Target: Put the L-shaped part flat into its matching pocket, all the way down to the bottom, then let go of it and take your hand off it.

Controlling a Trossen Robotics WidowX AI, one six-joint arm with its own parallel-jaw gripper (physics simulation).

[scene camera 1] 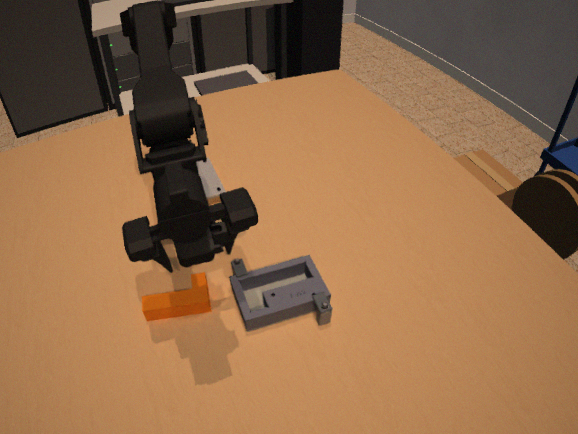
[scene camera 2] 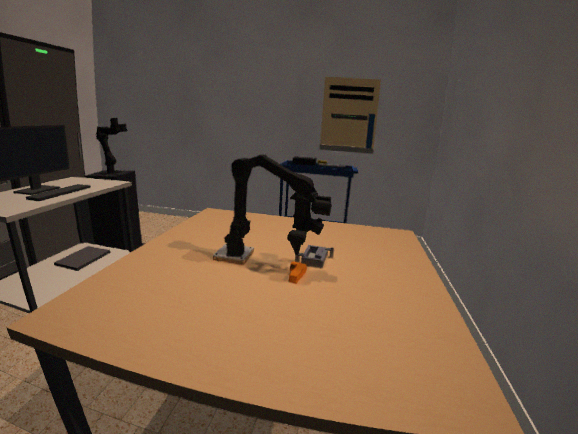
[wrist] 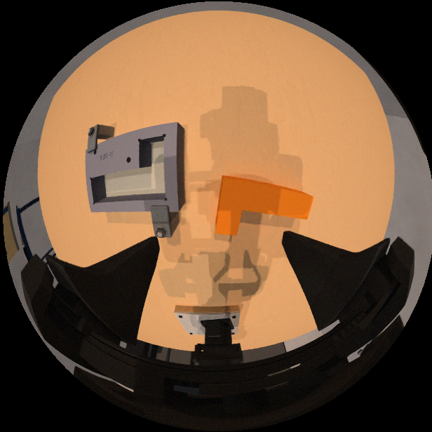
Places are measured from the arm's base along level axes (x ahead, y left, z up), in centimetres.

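Where they show: gripper, fingertip midpoint: (scene camera 1: 199, 261) (scene camera 2: 299, 249); arm's base, origin of the base link: (scene camera 2: 235, 253).
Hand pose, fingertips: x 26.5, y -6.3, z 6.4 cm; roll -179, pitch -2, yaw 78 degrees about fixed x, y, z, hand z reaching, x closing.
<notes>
Things, the pixels of their top centre, and the offset from my fingertips. "pt": a spot on its surface instead.
- orange L-shaped part, middle of its top: (scene camera 1: 174, 291) (scene camera 2: 294, 268) dy -5.2, dx -1.4, dz -5.7 cm
- grey pocket block, middle of its top: (scene camera 1: 279, 281) (scene camera 2: 315, 249) dy +9.7, dx +7.2, dz -3.9 cm
- block's L-shaped pocket, surface spot: (scene camera 1: 257, 297) pt dy +6.6, dx +5.3, dz -8.2 cm
The orange L-shaped part (scene camera 1: 175, 302) (scene camera 2: 297, 273) (wrist: 250, 195) lies flat on the table beside the grey pocket block (scene camera 1: 287, 317) (scene camera 2: 314, 262) (wrist: 174, 165). In the wrist view its corner is at upper left, its long leg runs right and its short leg points down. The block's L-shaped pocket (scene camera 1: 257, 297) (wrist: 135, 182) is empty, with a pale floor. In that view its corner is at lower right, about half a turn from the part. My gripper (scene camera 1: 200, 260) (scene camera 2: 297, 256) (wrist: 221, 241) is open and empty, pointing down above the table, on the arm-base side of the part.
Two dark clamps with bolts, a near one (scene camera 1: 324, 310) (wrist: 97, 139) and a far one (scene camera 1: 238, 267) (wrist: 160, 220), stick out at opposite corners of the block. The arm's base plate (scene camera 1: 210, 180) (scene camera 2: 220, 256) (wrist: 187, 322) stands behind the gripper.
</notes>
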